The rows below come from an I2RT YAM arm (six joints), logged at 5 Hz.
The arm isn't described. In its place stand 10 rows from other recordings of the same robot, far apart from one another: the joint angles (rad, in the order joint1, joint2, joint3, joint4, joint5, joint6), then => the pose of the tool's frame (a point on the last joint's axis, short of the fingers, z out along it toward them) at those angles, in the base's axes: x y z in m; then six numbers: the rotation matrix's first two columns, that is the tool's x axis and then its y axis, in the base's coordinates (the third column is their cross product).
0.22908 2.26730 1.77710 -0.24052 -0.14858 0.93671 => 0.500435 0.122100 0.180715 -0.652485 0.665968 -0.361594 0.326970 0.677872 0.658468
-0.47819 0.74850 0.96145 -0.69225 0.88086 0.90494 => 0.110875 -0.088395 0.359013 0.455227 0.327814 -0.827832 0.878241 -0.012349 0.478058
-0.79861 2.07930 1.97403 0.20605 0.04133 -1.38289 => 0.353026 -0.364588 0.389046 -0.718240 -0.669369 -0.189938 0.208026 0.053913 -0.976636
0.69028 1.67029 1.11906 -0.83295 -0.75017 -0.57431 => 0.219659 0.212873 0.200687 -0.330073 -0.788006 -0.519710 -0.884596 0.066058 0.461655
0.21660 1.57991 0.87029 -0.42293 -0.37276 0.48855 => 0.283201 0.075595 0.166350 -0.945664 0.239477 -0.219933 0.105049 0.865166 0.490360
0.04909 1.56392 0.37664 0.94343 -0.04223 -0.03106 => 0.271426 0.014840 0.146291 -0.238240 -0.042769 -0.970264 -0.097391 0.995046 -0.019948
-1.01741 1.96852 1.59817 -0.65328 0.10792 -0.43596 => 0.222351 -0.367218 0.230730 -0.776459 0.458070 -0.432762 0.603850 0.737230 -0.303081
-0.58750 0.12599 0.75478 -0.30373 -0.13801 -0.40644 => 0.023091 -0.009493 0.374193 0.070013 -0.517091 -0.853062 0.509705 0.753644 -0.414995
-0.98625 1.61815 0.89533 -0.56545 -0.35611 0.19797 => 0.168091 -0.231543 0.157025 -0.376409 0.902920 -0.207487 0.818017 0.429049 0.383100
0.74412 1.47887 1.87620 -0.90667 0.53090 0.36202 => 0.225461 0.183076 0.475465 -0.427158 0.021869 -0.903912 -0.115063 0.990265 0.078333
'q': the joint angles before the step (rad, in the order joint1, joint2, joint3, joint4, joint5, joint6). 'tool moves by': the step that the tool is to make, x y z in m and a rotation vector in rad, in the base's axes. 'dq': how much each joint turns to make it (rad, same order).
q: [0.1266 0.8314 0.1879 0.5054 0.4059 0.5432]
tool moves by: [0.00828 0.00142 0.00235 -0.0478 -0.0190 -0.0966]
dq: [0.0230 0.0822 0.0166 0.0955 0.1249 -0.0391]
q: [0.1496 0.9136 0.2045 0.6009 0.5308 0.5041]
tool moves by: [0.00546 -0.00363 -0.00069 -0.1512 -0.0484 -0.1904]
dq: [0.0076 0.1342 -0.0256 0.2944 0.2049 -0.1841]
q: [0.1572 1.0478 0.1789 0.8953 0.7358 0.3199]
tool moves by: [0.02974 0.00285 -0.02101 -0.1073 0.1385 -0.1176]
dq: [0.0056 0.2948 0.0645 0.1612 0.1239 -0.1185]
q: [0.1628 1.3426 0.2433 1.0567 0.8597 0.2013]
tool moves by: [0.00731 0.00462 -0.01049 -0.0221 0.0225 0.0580]
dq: [0.0098 0.0971 0.0028 0.0907 -0.0474 -0.0301]
